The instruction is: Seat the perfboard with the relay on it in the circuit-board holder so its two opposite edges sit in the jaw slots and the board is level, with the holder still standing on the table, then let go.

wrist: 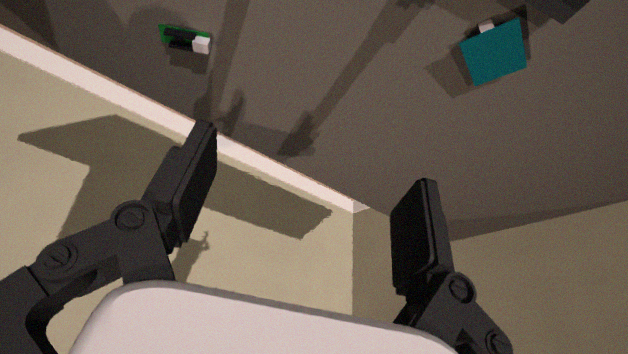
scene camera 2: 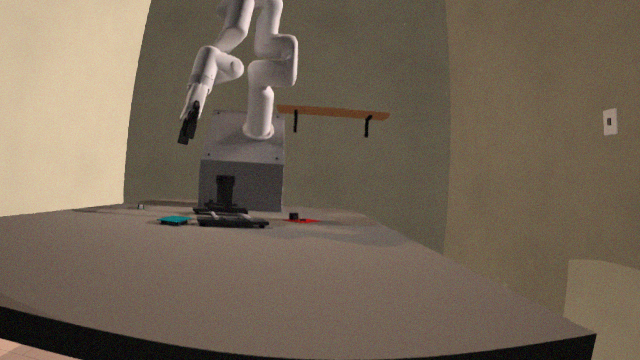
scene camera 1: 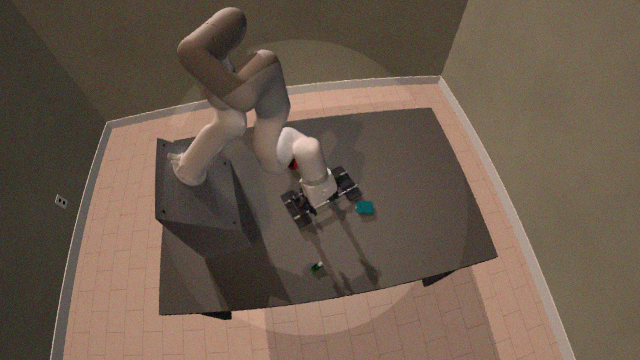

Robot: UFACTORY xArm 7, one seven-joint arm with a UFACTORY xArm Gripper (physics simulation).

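Frame: origin at the arm's base, x left, y back, z up, level; centimetres.
Where they show: gripper, fingertip midpoint: (wrist: 313,171) (scene camera 2: 184,141) (scene camera 1: 324,204); arm's base, origin of the base link: (scene camera 2: 258,130) (scene camera 1: 189,170).
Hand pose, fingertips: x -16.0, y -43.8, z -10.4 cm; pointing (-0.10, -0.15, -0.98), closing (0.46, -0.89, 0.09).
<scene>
Things, the pixels of their top centre, and the offset from my fingertips.
- teal perfboard, middle of its top: (wrist: 495,56) (scene camera 2: 174,217) (scene camera 1: 364,206) dx +4.7, dy -18.0, dz -19.3 cm
- black circuit-board holder, middle of its top: (scene camera 2: 227,175) (scene camera 1: 321,182) dx +13.5, dy -1.7, dz -8.9 cm
- red board, middle of its top: (scene camera 2: 302,213) (scene camera 1: 290,157) dx +34.6, dy +8.2, dz -18.6 cm
The teal perfboard (scene camera 1: 364,207) (scene camera 2: 174,220) (wrist: 495,52) lies low on the table beside one end of the holder, outside its jaws. Its bare face is up, and a white block shows under its edge in the wrist view, so the parts are on the underside. It looks slightly tilted. The black circuit-board holder (scene camera 1: 301,219) (scene camera 2: 232,222) stands on the table, partly hidden by the arm in scene camera 1. My gripper (scene camera 1: 325,204) (scene camera 2: 186,137) (wrist: 313,171) is wide open and empty, high above the table near the holder.
A red board (scene camera 1: 293,164) (scene camera 2: 302,220) with a black part lies behind the holder, partly under the arm in scene camera 1. A small green board (scene camera 1: 316,267) (wrist: 185,36) with black and white parts lies near the table's long edge. A wall shelf (scene camera 2: 332,112) hangs behind.
</scene>
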